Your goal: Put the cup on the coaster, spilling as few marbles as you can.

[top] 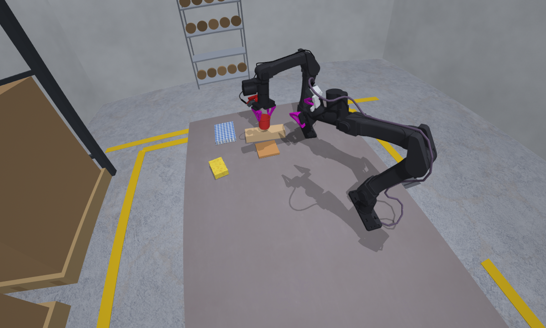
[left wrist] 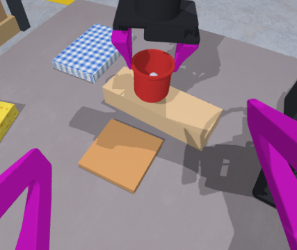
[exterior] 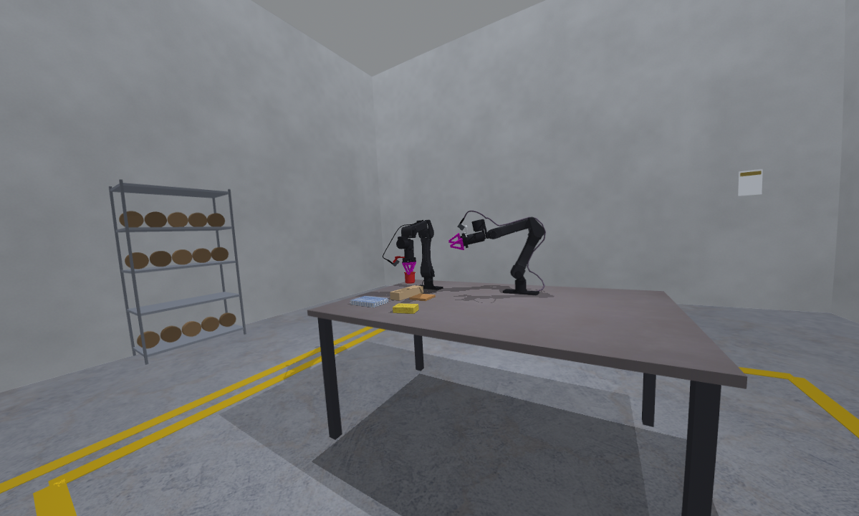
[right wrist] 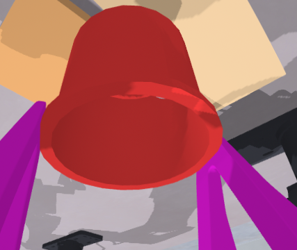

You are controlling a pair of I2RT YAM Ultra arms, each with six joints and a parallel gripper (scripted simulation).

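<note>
Now: the orange square coaster 2 cm ahead of my right hand, 9 cm to the left of it and 14 cm below it. Round my right hand: red cup: 3 cm below; then tan wooden block: 3 cm to the right, 12 cm below.
</note>
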